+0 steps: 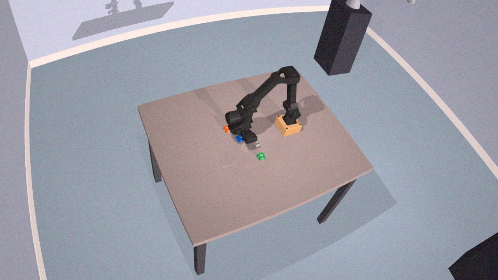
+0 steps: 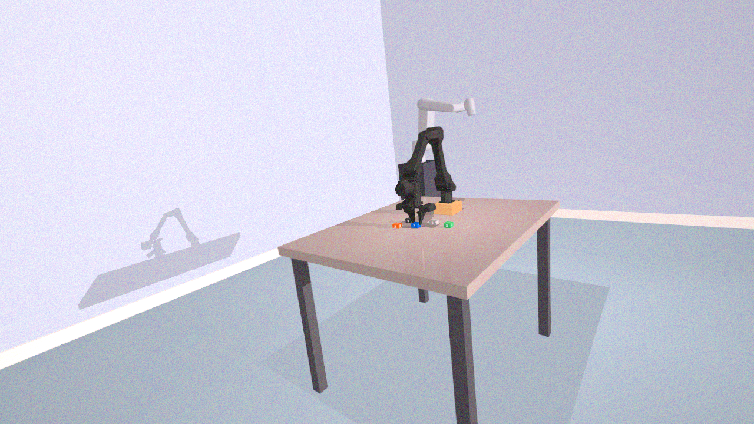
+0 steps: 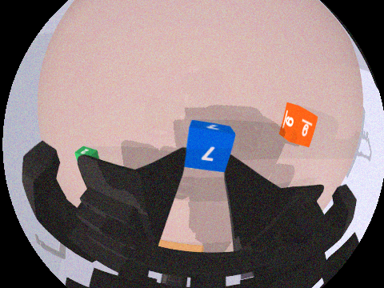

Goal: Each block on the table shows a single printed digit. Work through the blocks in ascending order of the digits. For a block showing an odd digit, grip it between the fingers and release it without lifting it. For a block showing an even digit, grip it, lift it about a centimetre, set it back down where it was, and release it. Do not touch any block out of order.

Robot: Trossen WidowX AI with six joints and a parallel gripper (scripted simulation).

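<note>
My gripper tip is now 10 mm short of the blue block. Round my gripper tip: grey block 60 mm behind, 50 mm to the left; then orange block 80 mm to the right, 50 mm ahead; then black block 80 mm to the right, 50 mm behind.
</note>
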